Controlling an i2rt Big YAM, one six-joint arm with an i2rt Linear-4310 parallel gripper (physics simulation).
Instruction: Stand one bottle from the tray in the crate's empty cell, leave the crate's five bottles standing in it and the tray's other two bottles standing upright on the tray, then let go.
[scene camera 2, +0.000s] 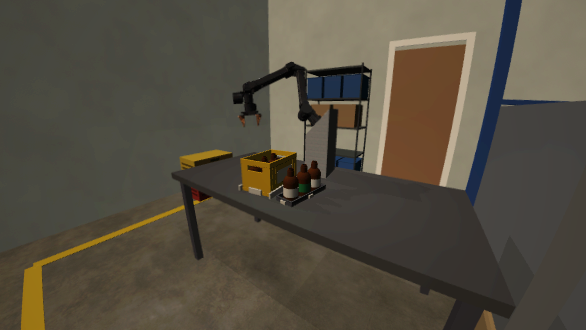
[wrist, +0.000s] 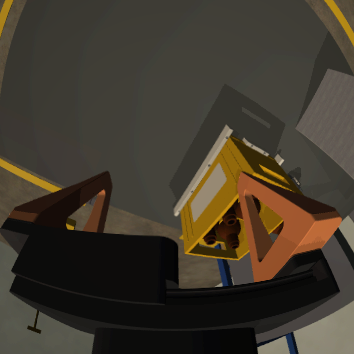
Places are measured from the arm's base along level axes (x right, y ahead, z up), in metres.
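Pixels of known places: gripper, between the fingertips: (scene camera 2: 251, 126) (wrist: 174, 178); arm's base, origin of its link: (scene camera 2: 319, 125).
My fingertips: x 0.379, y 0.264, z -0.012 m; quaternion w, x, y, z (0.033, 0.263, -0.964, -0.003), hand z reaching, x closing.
Note:
For each thing: its top centre in the pictures, then the offset to it from my fingertips. "spot": a spot on its surface instead. Level surfaces: height alone.
- yellow crate, centre of its top: (wrist: 245, 228) (scene camera 2: 270, 155) dx -0.283, dy +0.132, dz -0.134 m
- small dark tray, a spot on its surface: (scene camera 2: 298, 200) spot: dx -0.535, dy +0.230, dz -0.295 m
- green-labelled bottle, centre of its top: (scene camera 2: 304, 164) dx -0.502, dy +0.133, dz -0.150 m
- dark table, height of its surface: dz -0.310 m
A yellow crate (scene camera 2: 256, 175) (wrist: 215, 200) stands on the table, with brown bottle tops showing inside it; its empty cell cannot be made out. Three brown bottles stand upright on a small dark tray (scene camera 2: 298, 200) beside the crate: a white-labelled bottle (scene camera 2: 290, 185) at the front, a green-labelled bottle (scene camera 2: 304, 180) in the middle and another white-labelled bottle (scene camera 2: 314, 175) at the back. My gripper (scene camera 2: 250, 123) (wrist: 174, 178) is open and empty, pointing down, high above the table and a little to the left of the crate in the scene view. In the wrist view the right finger covers part of the crate.
The dark table (scene camera 2: 400, 225) (wrist: 100, 110) bears the crate and tray. Light locating strips (scene camera 2: 255, 191) edge the crate's base. A grey arm mount (scene camera 2: 318, 147) (wrist: 330, 120) stands behind the tray. A yellow-topped stack (scene camera 2: 206, 158) stands beyond the table, and a shelf rack (scene camera 2: 368, 100) stands behind.

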